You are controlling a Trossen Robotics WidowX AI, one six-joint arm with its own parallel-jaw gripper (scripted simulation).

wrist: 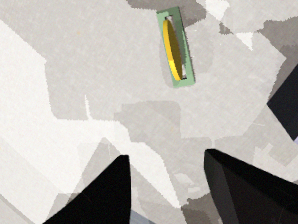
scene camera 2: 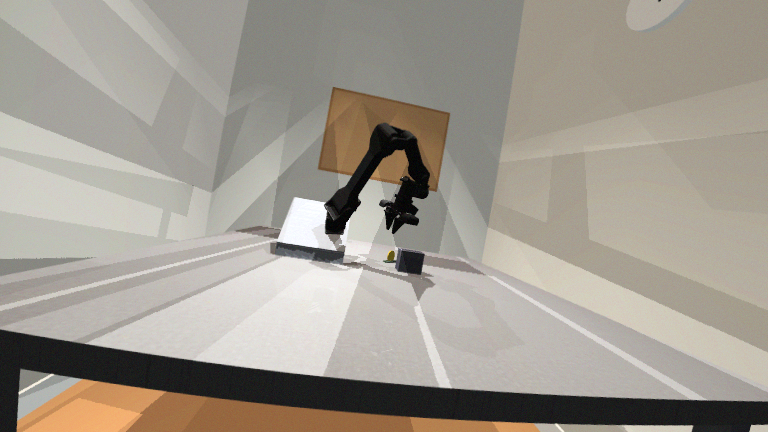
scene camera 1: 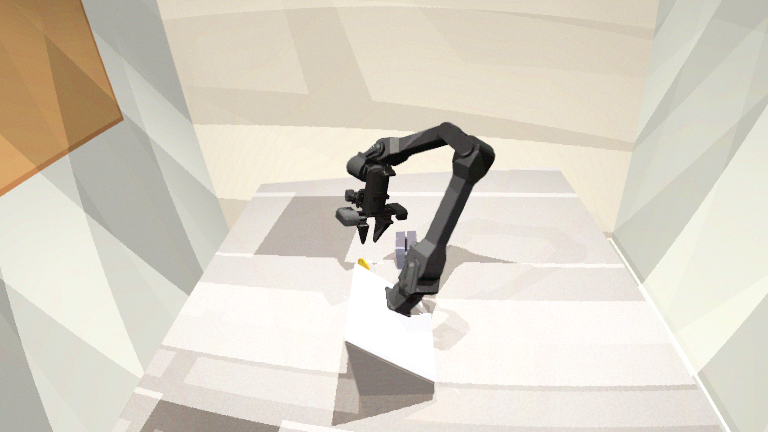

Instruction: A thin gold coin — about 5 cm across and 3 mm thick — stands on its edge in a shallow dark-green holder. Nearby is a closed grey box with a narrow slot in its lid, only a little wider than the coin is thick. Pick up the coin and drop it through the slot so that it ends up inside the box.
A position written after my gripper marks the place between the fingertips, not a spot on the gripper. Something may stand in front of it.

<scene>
I see my gripper (scene camera 1: 368, 243).
My gripper also shows in the wrist view (wrist: 167, 161) and in scene camera 2 (scene camera 2: 390, 231).
</scene>
